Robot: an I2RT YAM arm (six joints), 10 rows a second.
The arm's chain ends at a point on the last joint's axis. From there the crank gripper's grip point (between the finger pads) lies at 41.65 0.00 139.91 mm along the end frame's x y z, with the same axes.
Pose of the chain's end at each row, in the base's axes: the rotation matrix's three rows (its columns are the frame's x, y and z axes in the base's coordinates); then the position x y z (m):
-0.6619 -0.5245 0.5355; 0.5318 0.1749 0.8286; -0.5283 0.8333 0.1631; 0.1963 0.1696 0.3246
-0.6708 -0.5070 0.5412; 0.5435 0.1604 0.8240; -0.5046 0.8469 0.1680; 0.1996 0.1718 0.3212
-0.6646 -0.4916 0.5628; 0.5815 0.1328 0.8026; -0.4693 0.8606 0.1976; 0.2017 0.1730 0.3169
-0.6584 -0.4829 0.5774; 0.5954 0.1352 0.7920; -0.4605 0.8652 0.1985; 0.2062 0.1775 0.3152
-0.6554 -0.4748 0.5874; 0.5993 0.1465 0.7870; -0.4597 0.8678 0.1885; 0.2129 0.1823 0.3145
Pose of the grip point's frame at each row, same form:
-0.6619 -0.5245 0.5355; 0.5318 0.1749 0.8286; -0.5283 0.8333 0.1631; 0.2437 0.3077 0.3254
-0.6708 -0.5070 0.5412; 0.5435 0.1604 0.8240; -0.5046 0.8469 0.1680; 0.2474 0.3097 0.3237
-0.6646 -0.4916 0.5628; 0.5815 0.1328 0.8026; -0.4693 0.8606 0.1976; 0.2528 0.3095 0.3250
-0.6584 -0.4829 0.5774; 0.5954 0.1352 0.7920; -0.4605 0.8652 0.1985; 0.2596 0.3131 0.3238
-0.6554 -0.4748 0.5874; 0.5993 0.1465 0.7870; -0.4597 0.8678 0.1885; 0.2678 0.3174 0.3217

